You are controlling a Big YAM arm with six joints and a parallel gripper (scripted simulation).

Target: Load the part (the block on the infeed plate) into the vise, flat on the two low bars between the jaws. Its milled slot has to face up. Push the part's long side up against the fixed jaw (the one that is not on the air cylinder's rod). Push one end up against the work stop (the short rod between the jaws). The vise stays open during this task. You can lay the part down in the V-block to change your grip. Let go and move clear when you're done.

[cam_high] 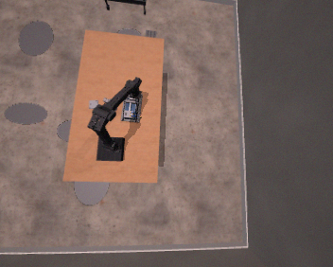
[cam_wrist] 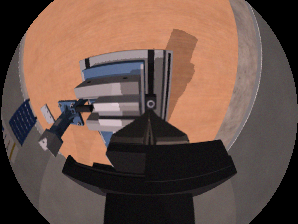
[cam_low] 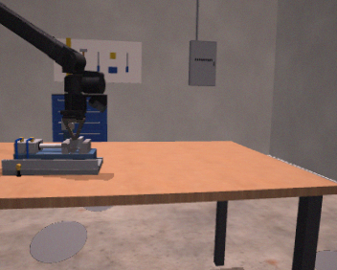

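The grey part is 40 mm to the left of my hand and 10 mm below it. Round my hand: vise: 80 mm below, 80 mm behind, 60 mm to the left.
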